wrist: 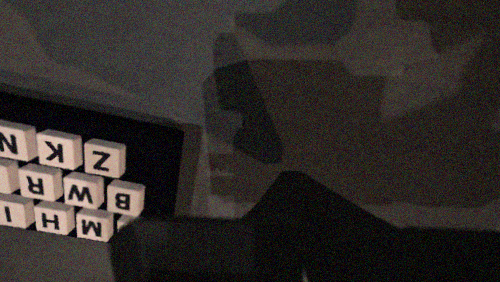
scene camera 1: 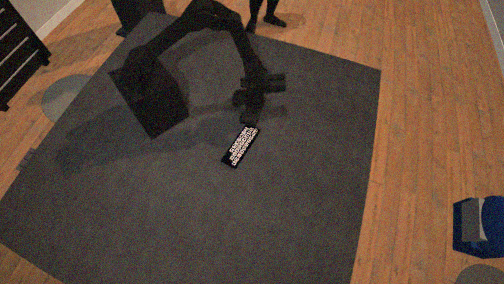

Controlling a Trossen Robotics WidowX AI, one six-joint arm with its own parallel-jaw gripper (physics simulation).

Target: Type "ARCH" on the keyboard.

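Places are measured from the arm's base along level axes (x left, y back, z up), in metres.
Where they show: gripper, fingertip midpoint: [wrist: 290, 180] [scene camera 1: 255, 115]; arm's base, origin of the base link: [scene camera 1: 137, 87].
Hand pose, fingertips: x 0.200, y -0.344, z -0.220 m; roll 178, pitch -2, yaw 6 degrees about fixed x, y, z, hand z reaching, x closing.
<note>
Each offset is from my fingertips to the centre of the thing. Level surfaces: height alone.
The black keyboard @(dx -0.144, dy -0.007, dz +0.001 m) [scene camera 1: 241, 146] [wrist: 156, 150] lies on the dark mat, its pale keys upside down in the wrist view. There the R key @(dx -0.105, dy -0.010, dz +0.007 m) [wrist: 40, 183] and the H key @(dx -0.103, dy -0.028, dz +0.007 m) [wrist: 54, 218] show at the left, near the keys K, Z, W, B, I and M. A sliver of a key @(dx -0.068, dy -0.031, dz +0.007 m) [wrist: 125, 221] right of M is mostly hidden by the gripper, its letter unseen. An A does not show legibly. My gripper [scene camera 1: 248, 122] [wrist: 290, 180] is shut and empty. Its tip is beside the keyboard's upper end in the scene view, and right of the keyboard's short edge in the wrist view.
The dark mat @(dz -0.008 m) [scene camera 1: 300, 200] lies on a wooden floor [scene camera 1: 425, 125]. My arm's black base block [scene camera 1: 155, 105] stands at the upper left. A person's legs [scene camera 1: 255, 12] show at the top, a black cabinet [scene camera 1: 17, 47] at the left, a blue object [scene camera 1: 492, 222] at the right.
</note>
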